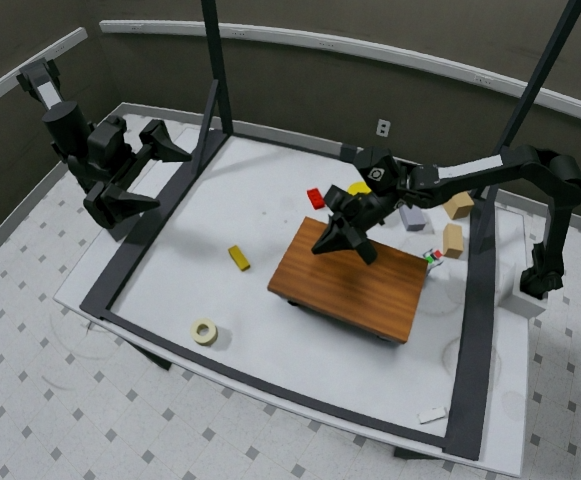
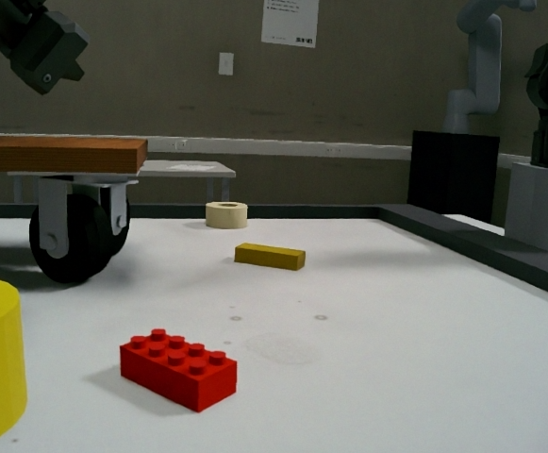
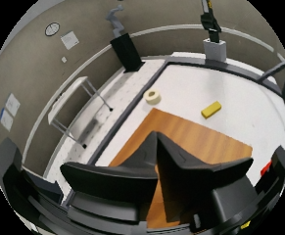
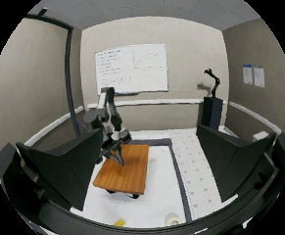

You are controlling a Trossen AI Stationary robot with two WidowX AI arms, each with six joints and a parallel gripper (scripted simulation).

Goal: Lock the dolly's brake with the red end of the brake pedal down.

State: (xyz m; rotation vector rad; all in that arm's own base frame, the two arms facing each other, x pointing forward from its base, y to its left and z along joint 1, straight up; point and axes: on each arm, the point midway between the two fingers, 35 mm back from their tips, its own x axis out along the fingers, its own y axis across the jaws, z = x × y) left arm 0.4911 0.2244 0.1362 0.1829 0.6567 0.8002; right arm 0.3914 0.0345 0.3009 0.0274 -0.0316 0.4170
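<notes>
The brake pedal is 260 mm to the left of my left hand, 120 mm below it and 100 mm behind it. Also, from my left hand: grey block (270 mm behind, 220 mm to the left, 190 mm below); red brick (280 mm behind, 190 mm below, 60 mm to the right); yellow block (220 mm to the right, 200 mm below, 40 mm behind).
</notes>
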